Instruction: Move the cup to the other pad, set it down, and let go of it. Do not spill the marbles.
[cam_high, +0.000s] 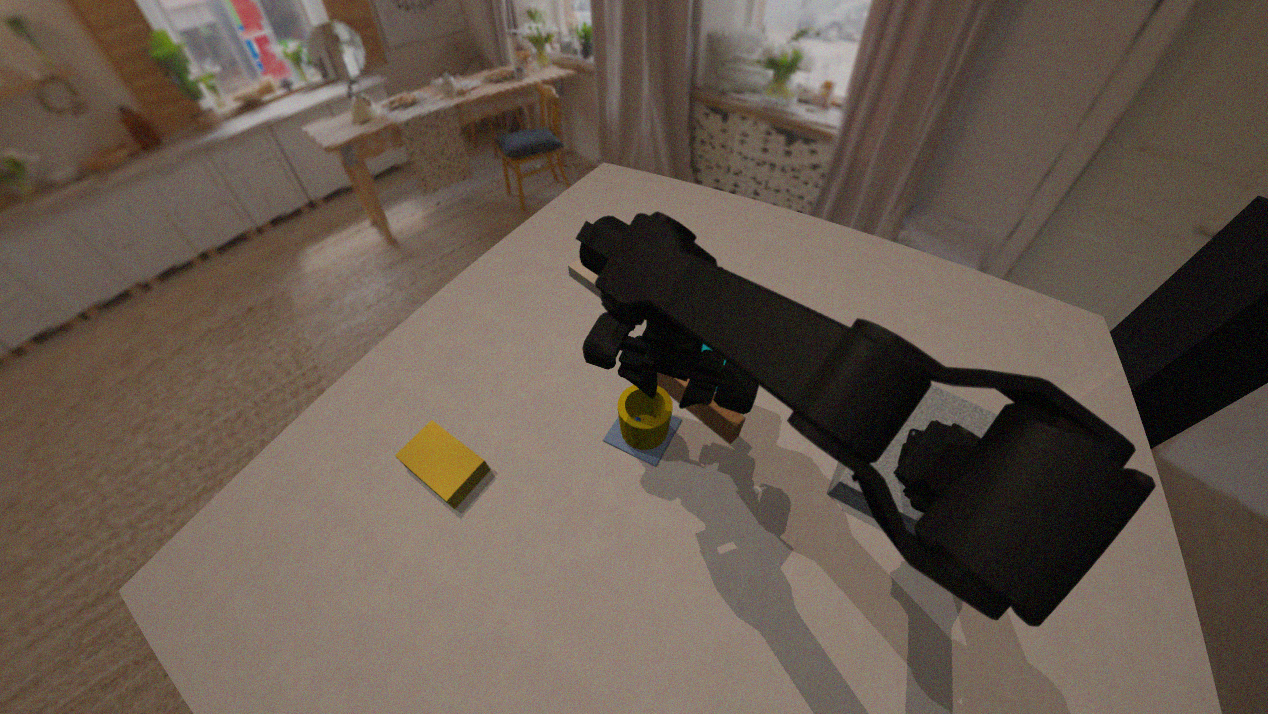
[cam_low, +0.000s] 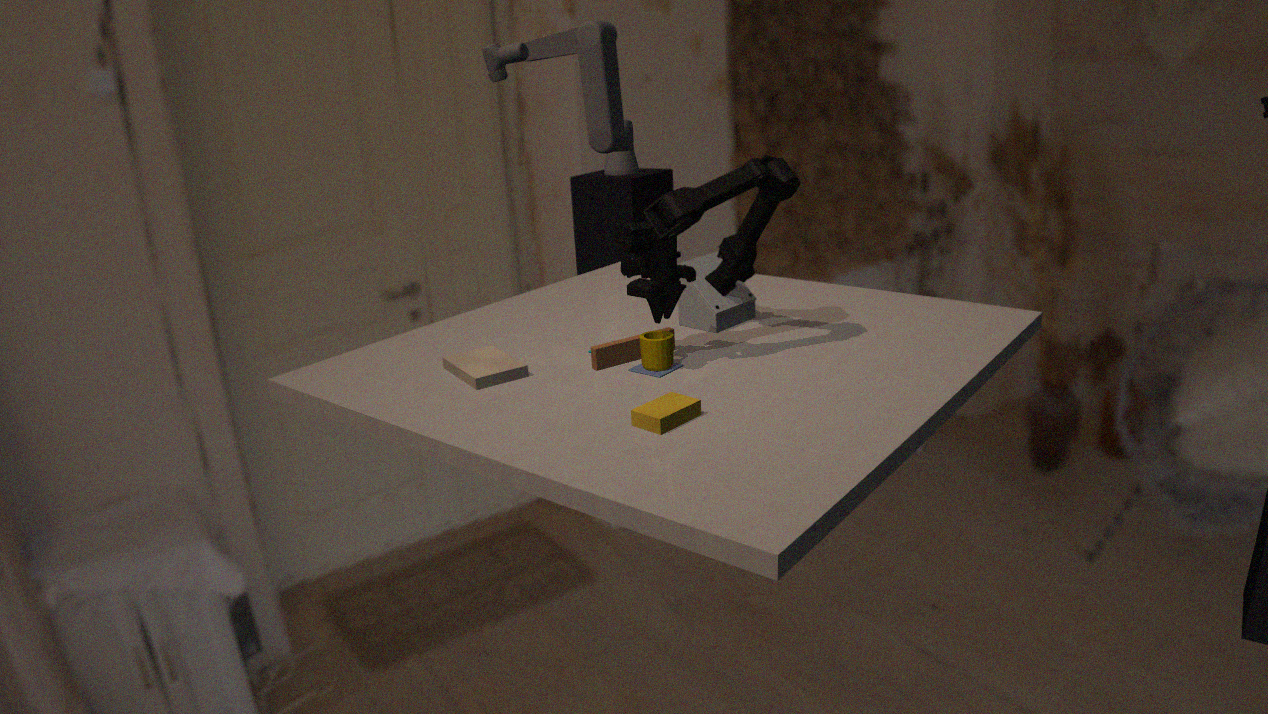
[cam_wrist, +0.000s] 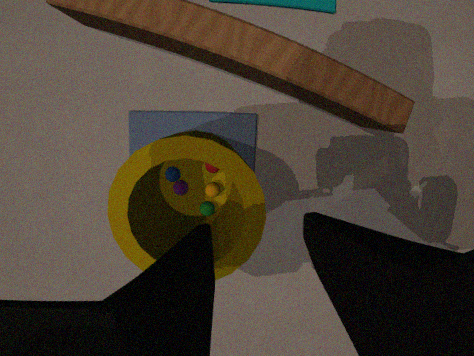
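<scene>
Right now my gripper tip is 6 cm above the yellow cup and 2 cm short of it. From my gripper tip the other things lie so: grey-blue pad 10 cm below, 3 cm ahead; then wooden bar 8 cm to the right, 8 cm below.
</scene>
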